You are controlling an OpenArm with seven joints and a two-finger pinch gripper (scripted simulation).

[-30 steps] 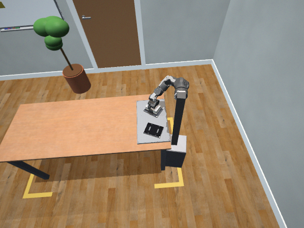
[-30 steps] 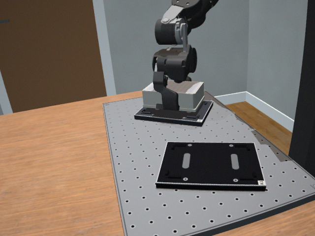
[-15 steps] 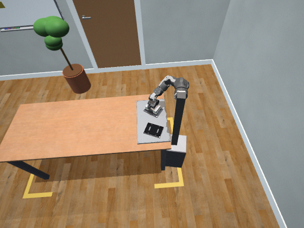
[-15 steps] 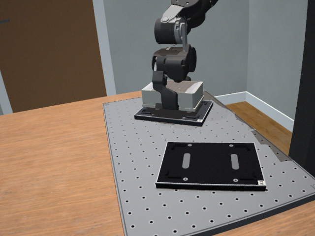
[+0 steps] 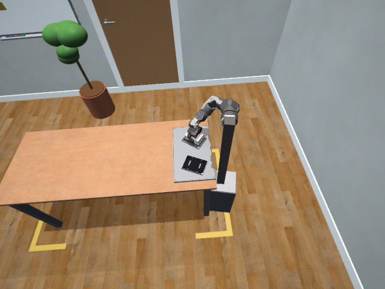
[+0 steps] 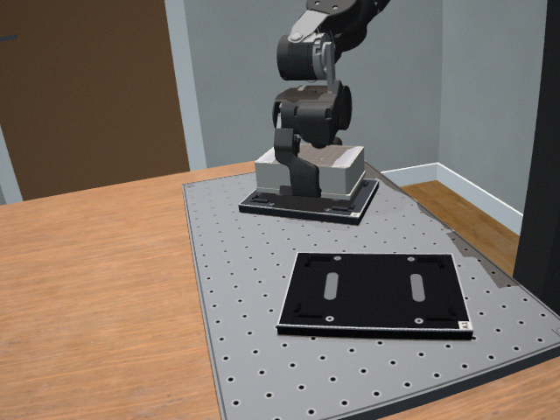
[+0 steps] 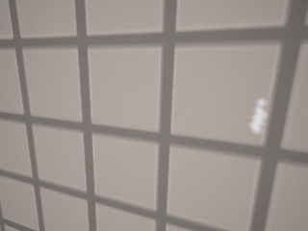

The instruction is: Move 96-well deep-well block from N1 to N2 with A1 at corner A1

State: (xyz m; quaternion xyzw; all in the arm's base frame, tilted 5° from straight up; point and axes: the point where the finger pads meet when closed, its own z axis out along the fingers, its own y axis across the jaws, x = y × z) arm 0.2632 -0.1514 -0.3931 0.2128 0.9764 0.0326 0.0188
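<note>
My hand is 2 cm above the black nest N2. From my hand the other things lie so: black nest N1: 3 cm behind, 23 cm to the left, 2 cm below; A1 label: 10 cm behind, 30 cm to the left, 2 cm below; white 96-well deep-well block: 2 cm above.
</note>
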